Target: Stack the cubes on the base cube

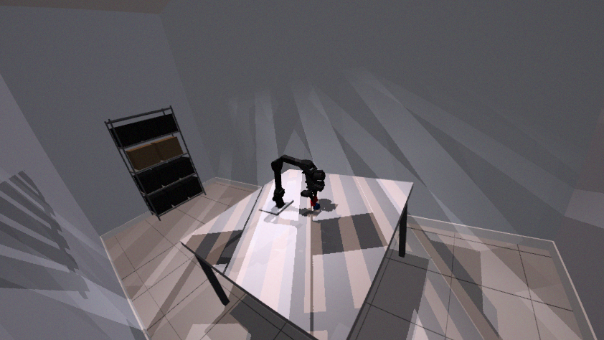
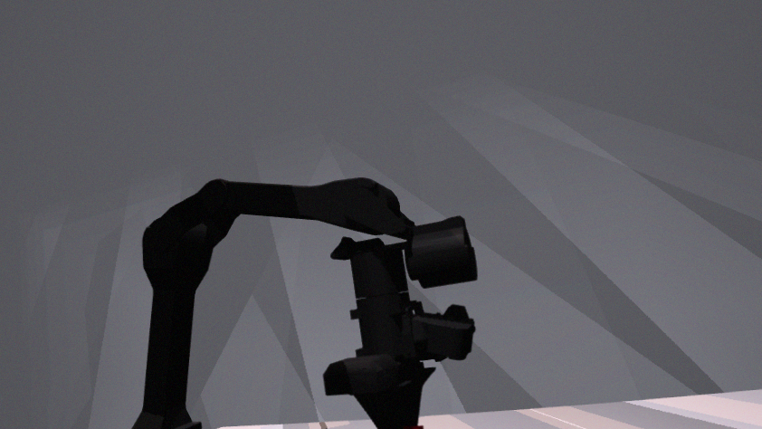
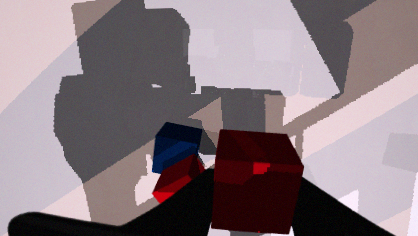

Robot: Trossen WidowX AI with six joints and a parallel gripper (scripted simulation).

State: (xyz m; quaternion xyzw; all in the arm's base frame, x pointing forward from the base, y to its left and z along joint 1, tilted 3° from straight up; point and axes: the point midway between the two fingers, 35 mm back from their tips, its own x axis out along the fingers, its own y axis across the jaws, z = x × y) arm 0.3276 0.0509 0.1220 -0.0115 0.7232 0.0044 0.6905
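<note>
Right now the blue cube is 100 mm below my gripper tip, 50 mm to the left of it and 40 mm behind it.
</note>
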